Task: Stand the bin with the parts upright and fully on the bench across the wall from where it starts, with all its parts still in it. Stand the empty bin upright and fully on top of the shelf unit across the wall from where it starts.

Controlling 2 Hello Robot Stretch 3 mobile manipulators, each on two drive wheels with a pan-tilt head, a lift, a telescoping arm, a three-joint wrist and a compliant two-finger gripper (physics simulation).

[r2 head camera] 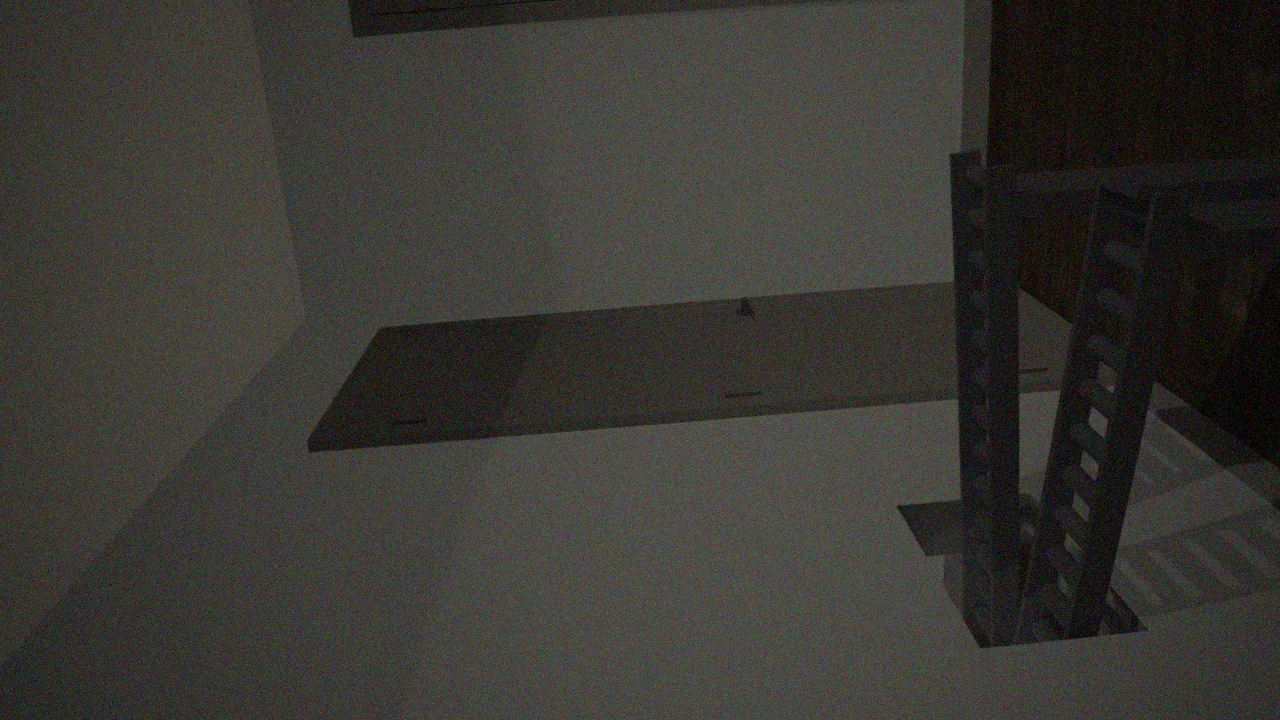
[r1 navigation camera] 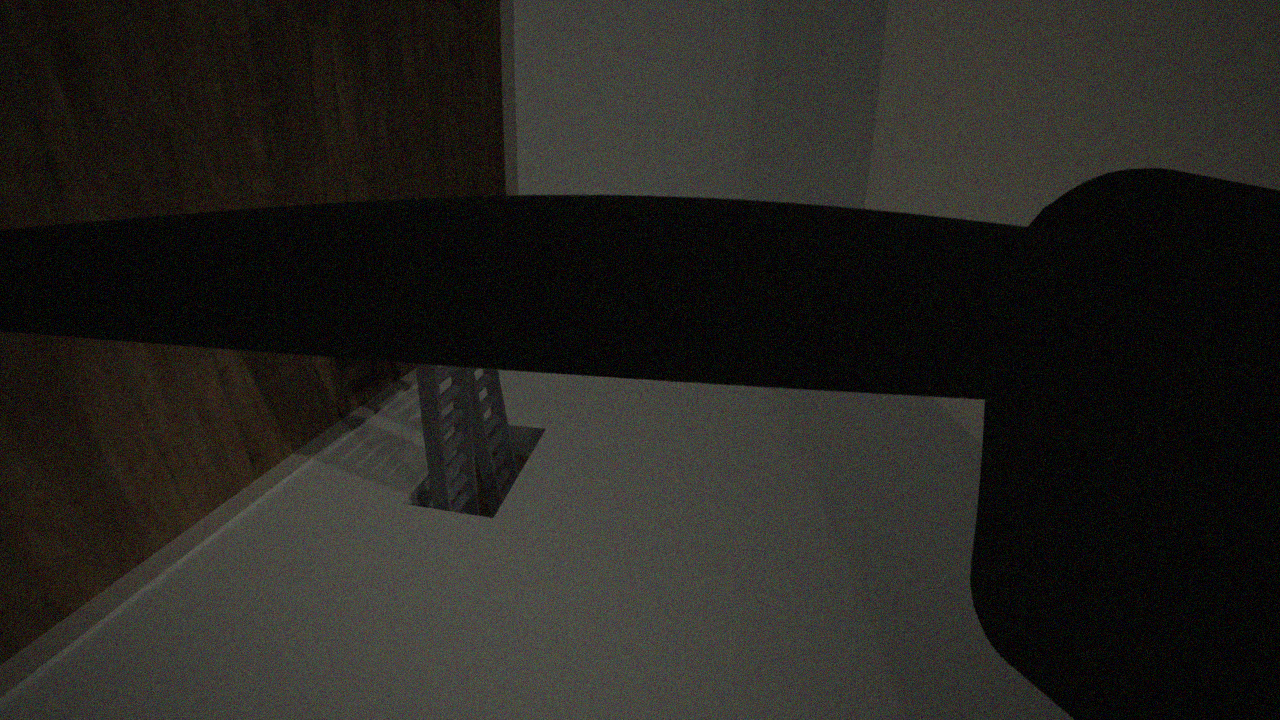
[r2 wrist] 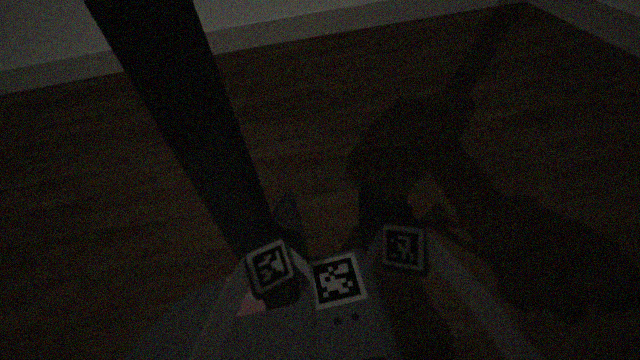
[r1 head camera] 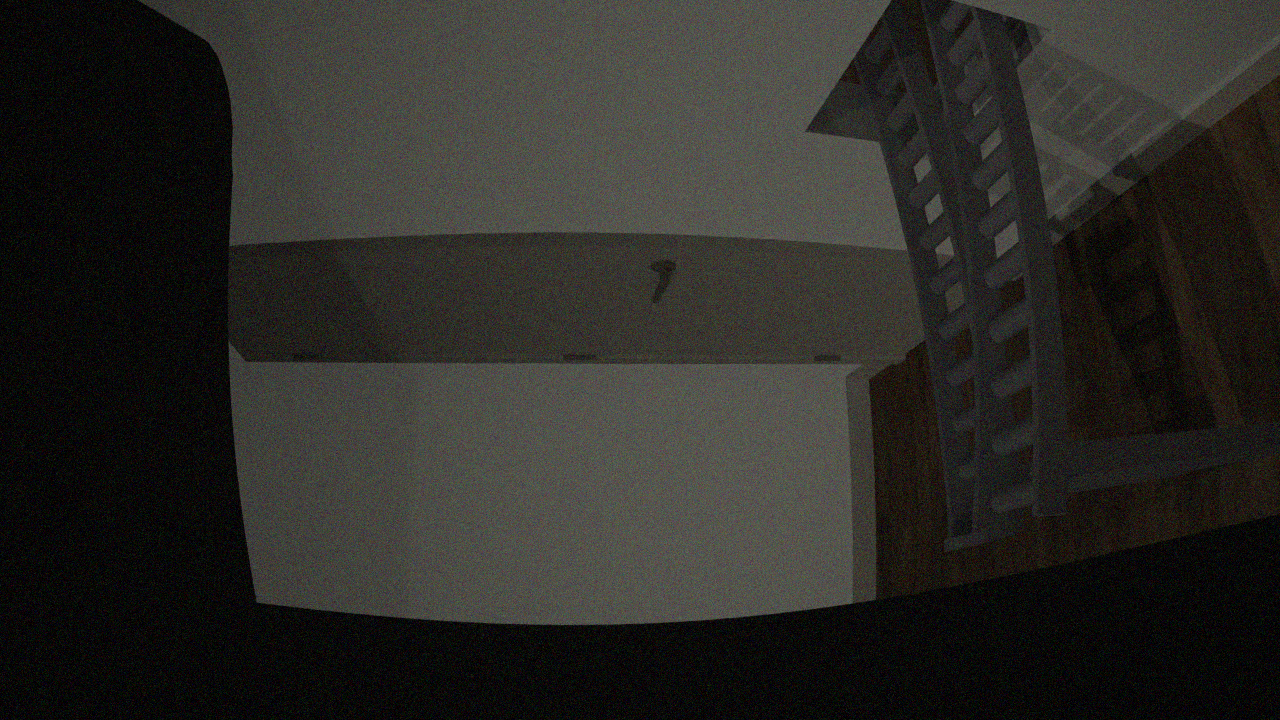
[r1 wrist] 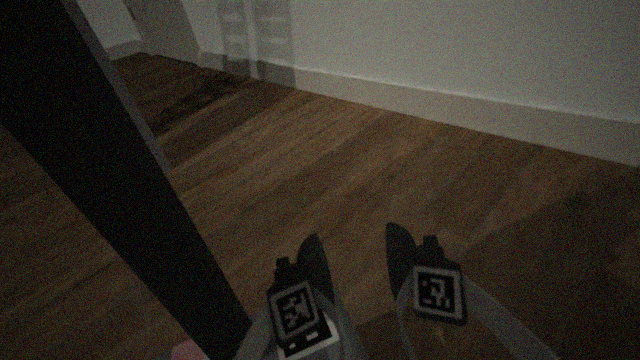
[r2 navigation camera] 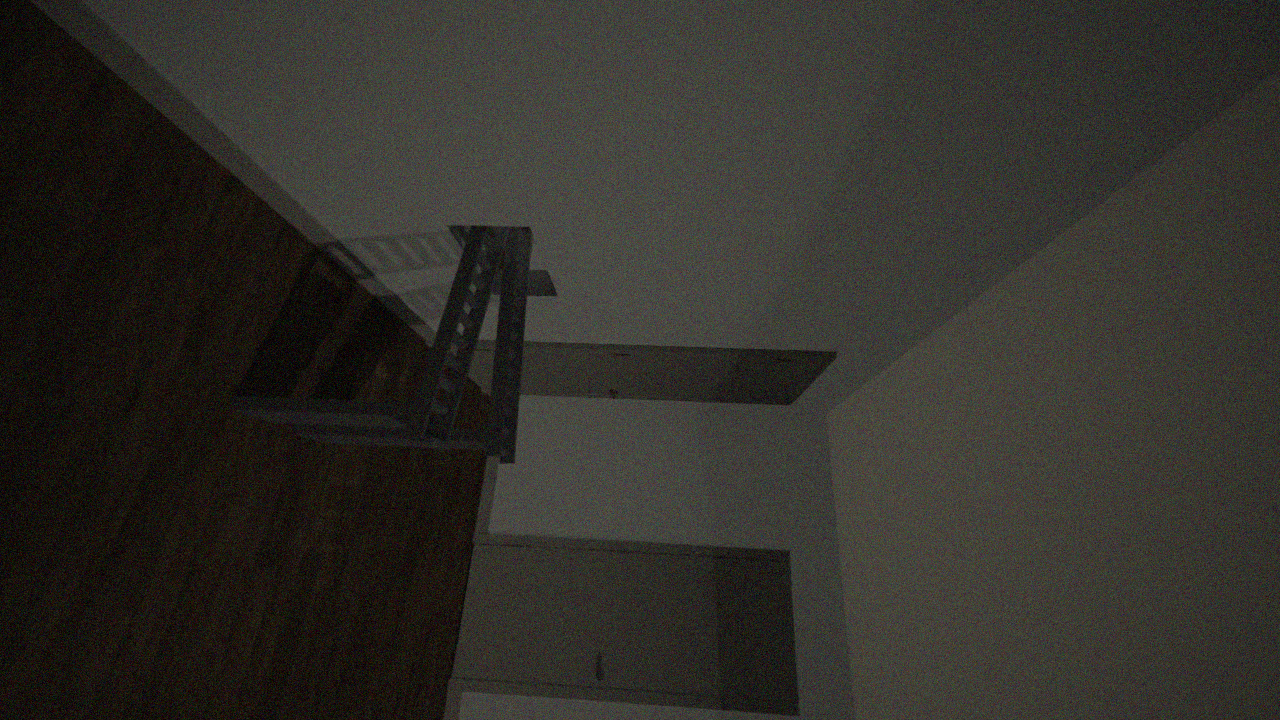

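No bin, bench or shelf unit can be made out in these dark views. My r1 gripper (r1 wrist: pixel 354 237) is open, its fingertips apart above the wood floor, with nothing between them. My r2 gripper (r2 wrist: pixel 327 217) is also open, with nothing seen between its fingers; that view is very dark. The head and navigation views are turned on their side. A grey roller track (r1 head camera: pixel 1049 358) (r1 navigation camera: pixel 433 429) (r2 head camera: pixel 1002 358) (r2 navigation camera: pixel 510 376) runs to a wall opening. A second track (r2 head camera: pixel 1129 385) (r2 navigation camera: pixel 452 358) lies beside it in the r2 views.
A door panel (r1 head camera: pixel 492 300) (r2 head camera: pixel 671 367) (r2 navigation camera: pixel 653 371) stands out from the wall. Another panel with a handle (r2 navigation camera: pixel 653 608) is further along. Large black shapes (r1 head camera: pixel 107 358) (r1 navigation camera: pixel 626 286) block parts of both upper r1 views. A black bar (r1 wrist: pixel 125 180) (r2 wrist: pixel 185 120) crosses each wrist view.
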